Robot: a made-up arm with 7 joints.
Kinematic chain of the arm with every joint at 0, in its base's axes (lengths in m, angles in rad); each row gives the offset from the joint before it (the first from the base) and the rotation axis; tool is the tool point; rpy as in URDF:
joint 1: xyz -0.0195 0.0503 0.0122 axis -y
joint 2: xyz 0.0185 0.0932 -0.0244 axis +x
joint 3: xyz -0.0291 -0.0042 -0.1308 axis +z
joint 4: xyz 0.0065 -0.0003 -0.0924 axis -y
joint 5: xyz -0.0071 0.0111 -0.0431 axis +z
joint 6: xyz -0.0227 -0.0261 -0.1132 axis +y
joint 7: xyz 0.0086 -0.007 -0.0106 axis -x
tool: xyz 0.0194 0.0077 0.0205 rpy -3.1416 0 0
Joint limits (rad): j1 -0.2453..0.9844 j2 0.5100..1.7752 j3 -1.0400..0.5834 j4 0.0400..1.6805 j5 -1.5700..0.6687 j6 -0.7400..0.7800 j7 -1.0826..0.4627
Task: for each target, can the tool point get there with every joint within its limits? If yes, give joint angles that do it. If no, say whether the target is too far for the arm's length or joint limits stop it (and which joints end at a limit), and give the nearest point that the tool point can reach.
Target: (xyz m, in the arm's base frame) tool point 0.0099 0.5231 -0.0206
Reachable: yes | joints 0.8671 1.6100 -0.6679 0.1867 -0.4357 0.3556 -0.2733
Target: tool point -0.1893 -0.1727 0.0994
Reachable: no: joint limits stop it (at a limit: joint 1, joint 2, joint 3, joint 4, joint 5, joint 7) | nearest point -0.0328 0.0974 -0.2478 | short by 0.467 m
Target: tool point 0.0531 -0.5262 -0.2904
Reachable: no: too far | nearest point 0.0439 0.0854 -0.2519 | short by 0.613 m
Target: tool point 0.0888 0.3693 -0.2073
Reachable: yes | joints -0.0152 0.9127 0.0036 1.0115 0.2854 -0.4092 0.1333
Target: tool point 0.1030 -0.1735 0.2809
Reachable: no: joint limits stop it (at a limit: joint 1, joint 2, joint 4, joint 5, joint 6, joint 7) | nearest point 0.2496 0.1329 -0.0126 | short by 0.449 m
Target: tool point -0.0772 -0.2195 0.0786
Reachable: no: joint limits stop it (at a limit: joint 1, joint 2, joint 3, joint 4, joint 5, joint 7) | nearest point -0.0301 0.0896 -0.2535 | short by 0.456 m
